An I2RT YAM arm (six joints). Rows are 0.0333 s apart.
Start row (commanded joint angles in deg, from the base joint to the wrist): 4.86, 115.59, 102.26, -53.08, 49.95, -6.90
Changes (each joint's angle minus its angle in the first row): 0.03, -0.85, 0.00, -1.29, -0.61, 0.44; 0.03, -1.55, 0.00, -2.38, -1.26, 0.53; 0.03, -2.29, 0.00, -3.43, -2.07, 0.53; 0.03, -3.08, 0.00, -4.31, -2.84, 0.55; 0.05, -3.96, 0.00, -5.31, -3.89, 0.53; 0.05, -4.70, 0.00, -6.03, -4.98, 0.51; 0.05, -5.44, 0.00, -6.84, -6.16, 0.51; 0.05, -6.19, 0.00, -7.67, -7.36, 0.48; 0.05, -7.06, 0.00, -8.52, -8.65, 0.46; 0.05, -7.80, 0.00, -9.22, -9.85, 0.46; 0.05, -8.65, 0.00, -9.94, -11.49, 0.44
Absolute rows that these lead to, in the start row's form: 4.89, 114.74, 102.26, -54.37, 49.34, -6.46; 4.89, 114.04, 102.26, -55.46, 48.69, -6.37; 4.89, 113.30, 102.26, -56.51, 47.88, -6.37; 4.89, 112.51, 102.26, -57.39, 47.11, -6.35; 4.91, 111.63, 102.26, -58.39, 46.06, -6.37; 4.91, 110.89, 102.26, -59.11, 44.97, -6.39; 4.91, 110.15, 102.26, -59.92, 43.79, -6.39; 4.91, 109.40, 102.26, -60.75, 42.59, -6.42; 4.91, 108.53, 102.26, -61.60, 41.30, -6.44; 4.91, 107.79, 102.26, -62.30, 40.10, -6.44; 4.91, 106.94, 102.26, -63.02, 38.46, -6.46
